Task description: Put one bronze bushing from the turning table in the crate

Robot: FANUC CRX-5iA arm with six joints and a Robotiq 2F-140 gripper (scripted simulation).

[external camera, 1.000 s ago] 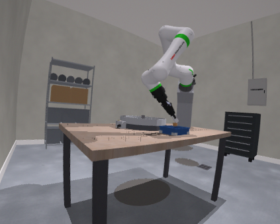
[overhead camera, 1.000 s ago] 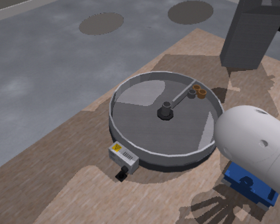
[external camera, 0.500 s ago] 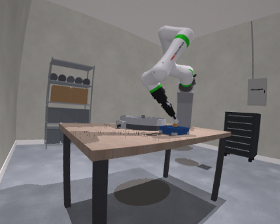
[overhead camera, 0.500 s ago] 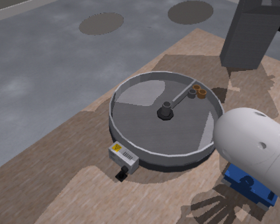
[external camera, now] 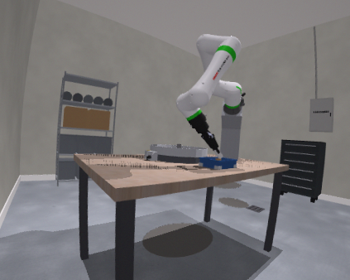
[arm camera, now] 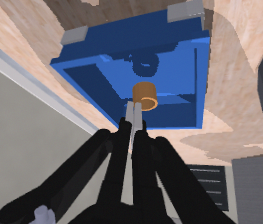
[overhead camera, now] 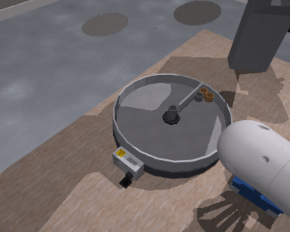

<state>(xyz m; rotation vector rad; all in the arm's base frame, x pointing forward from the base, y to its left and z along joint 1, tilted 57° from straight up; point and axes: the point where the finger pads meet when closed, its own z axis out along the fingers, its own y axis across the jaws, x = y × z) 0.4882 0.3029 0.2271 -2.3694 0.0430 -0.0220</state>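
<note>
Right now my hand is 60 mm above the blue crate, 10 mm to the left of it and 10 mm past it. Also, from my hand: turning table (340 mm to the right, 130 mm ahead, 30 mm below).
</note>
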